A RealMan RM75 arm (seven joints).
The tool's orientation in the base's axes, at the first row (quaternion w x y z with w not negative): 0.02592, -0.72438, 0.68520, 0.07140
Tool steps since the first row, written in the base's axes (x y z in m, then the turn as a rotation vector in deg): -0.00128, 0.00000, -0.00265, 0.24, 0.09, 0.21; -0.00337, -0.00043, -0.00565, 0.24, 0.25, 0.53; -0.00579, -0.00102, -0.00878, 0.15, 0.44, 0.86; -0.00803, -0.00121, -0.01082, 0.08, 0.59, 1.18; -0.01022, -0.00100, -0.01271, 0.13, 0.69, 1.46; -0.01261, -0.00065, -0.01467, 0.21, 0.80, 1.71; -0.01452, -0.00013, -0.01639, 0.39, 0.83, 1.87; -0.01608, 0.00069, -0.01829, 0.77, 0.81, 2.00; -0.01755, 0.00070, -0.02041, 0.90, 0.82, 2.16; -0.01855, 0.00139, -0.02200, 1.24, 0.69, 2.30; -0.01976, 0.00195, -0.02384, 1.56, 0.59, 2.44; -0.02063, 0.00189, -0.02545, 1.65, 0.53, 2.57
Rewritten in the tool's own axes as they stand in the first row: 0.00030, 0.00112, 0.00271, -0.11, -0.23, -0.21; 0.00104, 0.00304, 0.00576, -0.31, -0.22, -0.51; 0.00193, 0.00530, 0.00893, -0.55, -0.12, -0.80; 0.00229, 0.00742, 0.01108, -0.74, -0.04, -1.09; 0.00224, 0.00948, 0.01312, -0.88, -0.08, -1.36; 0.00204, 0.01172, 0.01527, -1.02, -0.15, -1.60; 0.00167, 0.01349, 0.01717, -1.06, -0.33, -1.76; 0.00104, 0.01488, 0.01926, -1.04, -0.69, -1.92; 0.00125, 0.01621, 0.02146, -1.07, -0.82, -2.09; 0.00074, 0.01707, 0.02319, -0.94, -1.14, -2.26; 0.00038, 0.01814, 0.02517, -0.84, -1.44, -2.44; 0.00062, 0.01891, 0.02681, -0.80, -1.52, -2.58
